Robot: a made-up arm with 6 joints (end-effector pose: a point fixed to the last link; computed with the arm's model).
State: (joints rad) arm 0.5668 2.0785 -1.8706 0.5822 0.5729 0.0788
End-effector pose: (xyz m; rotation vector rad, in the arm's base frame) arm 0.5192 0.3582 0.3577 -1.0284 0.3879 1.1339
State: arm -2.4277 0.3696 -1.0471 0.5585 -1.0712 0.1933
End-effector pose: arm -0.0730 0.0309 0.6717 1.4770 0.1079 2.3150
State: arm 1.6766 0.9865 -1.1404 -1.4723 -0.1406 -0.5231
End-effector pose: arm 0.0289 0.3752 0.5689 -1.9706 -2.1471 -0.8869
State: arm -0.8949 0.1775 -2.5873 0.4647 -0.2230 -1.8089
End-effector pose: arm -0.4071 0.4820 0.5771 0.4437 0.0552 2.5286
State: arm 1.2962 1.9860 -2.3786 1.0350 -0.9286 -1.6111
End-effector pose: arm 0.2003 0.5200 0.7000 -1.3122 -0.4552 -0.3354
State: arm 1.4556 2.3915 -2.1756 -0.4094 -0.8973 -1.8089
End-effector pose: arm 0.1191 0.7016 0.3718 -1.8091 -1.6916 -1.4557
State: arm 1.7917 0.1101 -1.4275 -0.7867 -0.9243 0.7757
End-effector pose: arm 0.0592 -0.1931 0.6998 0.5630 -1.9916 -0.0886
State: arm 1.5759 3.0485 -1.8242 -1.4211 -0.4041 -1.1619
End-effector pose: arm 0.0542 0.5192 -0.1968 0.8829 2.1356 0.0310
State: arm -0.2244 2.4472 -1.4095 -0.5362 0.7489 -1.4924
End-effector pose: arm 0.4010 -0.1670 -0.0188 1.9404 -0.3395 -1.8929
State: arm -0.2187 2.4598 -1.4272 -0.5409 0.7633 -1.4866
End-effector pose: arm 0.4051 -0.1660 -0.0197 1.9283 -0.3444 -1.8954
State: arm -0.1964 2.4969 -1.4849 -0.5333 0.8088 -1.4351
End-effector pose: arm 0.4193 -0.1582 -0.0221 1.9211 -0.4057 -1.9178
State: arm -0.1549 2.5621 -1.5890 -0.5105 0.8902 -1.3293
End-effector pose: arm 0.4444 -0.1407 -0.0262 1.9179 -0.5365 -1.9594
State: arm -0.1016 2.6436 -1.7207 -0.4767 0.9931 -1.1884
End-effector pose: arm 0.4741 -0.1145 -0.0314 1.9127 -0.7152 -2.0060
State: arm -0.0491 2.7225 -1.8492 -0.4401 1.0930 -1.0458
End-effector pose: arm 0.5002 -0.0854 -0.0365 1.9025 -0.8989 -2.0435
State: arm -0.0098 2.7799 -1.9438 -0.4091 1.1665 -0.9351
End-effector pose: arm 0.5176 -0.0616 -0.0401 1.8912 -1.0427 -2.0672
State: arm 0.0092 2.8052 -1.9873 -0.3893 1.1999 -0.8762
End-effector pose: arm 0.5253 -0.0490 -0.0414 1.8882 -1.1197 -2.0799
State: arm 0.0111 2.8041 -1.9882 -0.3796 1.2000 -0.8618
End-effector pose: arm 0.5260 -0.0468 -0.0410 1.8951 -1.1392 -2.0867
